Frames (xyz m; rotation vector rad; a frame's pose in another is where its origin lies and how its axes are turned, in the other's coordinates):
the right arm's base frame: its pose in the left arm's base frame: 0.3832 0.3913 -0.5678 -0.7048 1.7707 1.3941
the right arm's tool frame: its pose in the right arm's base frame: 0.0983 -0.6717 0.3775 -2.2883 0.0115 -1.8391
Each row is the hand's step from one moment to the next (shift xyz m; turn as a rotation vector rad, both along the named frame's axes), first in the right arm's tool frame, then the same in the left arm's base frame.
Working: the right arm's tool frame: its pose in the left arm's base frame: 0.9499 0.5909 -1.0602 -2.1612 -1.4911 1.0149

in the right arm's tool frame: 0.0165 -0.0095 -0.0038 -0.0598 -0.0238 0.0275
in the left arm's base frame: -0.0004 0.0193 0.0024 -0.0476 -0.0482 0.0177
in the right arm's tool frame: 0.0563 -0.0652 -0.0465 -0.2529 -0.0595 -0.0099
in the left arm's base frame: 0.0002 0.0831 0.0518 -0.0839 -0.2044 0.1370
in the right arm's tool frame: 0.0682 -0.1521 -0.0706 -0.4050 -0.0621 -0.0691
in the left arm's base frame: -0.0391 0.1317 0.1179 -0.0742 -0.3340 0.2358
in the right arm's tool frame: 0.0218 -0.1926 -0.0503 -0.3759 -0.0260 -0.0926
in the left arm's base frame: -0.0902 0.1033 0.1459 -0.0273 -0.3191 0.2191
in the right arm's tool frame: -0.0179 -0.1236 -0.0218 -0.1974 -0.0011 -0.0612
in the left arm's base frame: -0.0717 0.0360 0.0981 0.0030 -0.1710 0.1160
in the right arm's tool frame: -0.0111 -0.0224 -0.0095 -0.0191 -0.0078 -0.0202
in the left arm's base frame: -0.0106 0.0001 0.0245 0.0052 -0.0117 0.0259
